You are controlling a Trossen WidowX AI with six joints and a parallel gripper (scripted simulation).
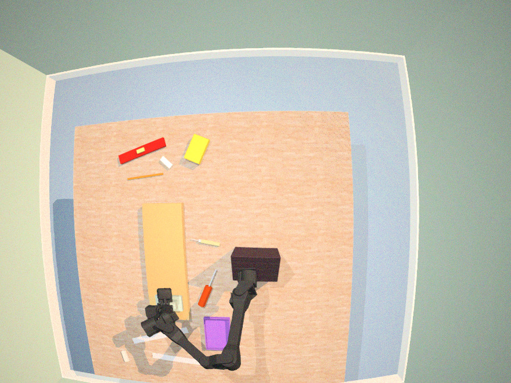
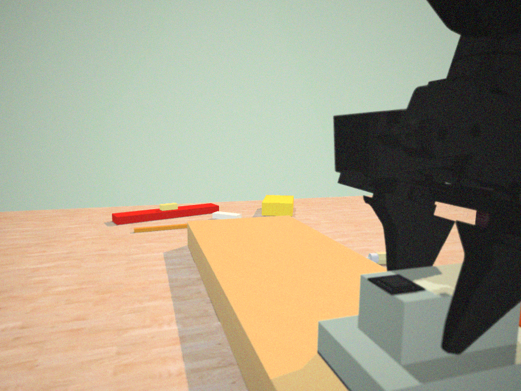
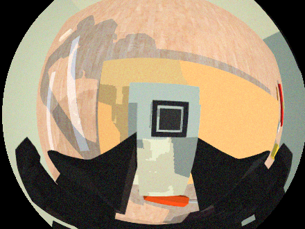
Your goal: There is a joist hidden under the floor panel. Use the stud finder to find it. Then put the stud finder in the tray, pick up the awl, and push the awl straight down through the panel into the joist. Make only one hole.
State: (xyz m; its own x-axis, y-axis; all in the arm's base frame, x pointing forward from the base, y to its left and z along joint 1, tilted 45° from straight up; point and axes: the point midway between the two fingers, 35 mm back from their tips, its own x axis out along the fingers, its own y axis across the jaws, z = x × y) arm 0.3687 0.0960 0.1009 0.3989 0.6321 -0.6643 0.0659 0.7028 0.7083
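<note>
My gripper tip is now 200 mm past the purple tray, 180 mm to the right of it and 50 mm above it. Also, from my gripper tip: stud finder 20 mm above; square indicator 20 mm ahead, 30 mm above; awl 190 mm behind, 260 mm to the right, 60 mm below.
</note>
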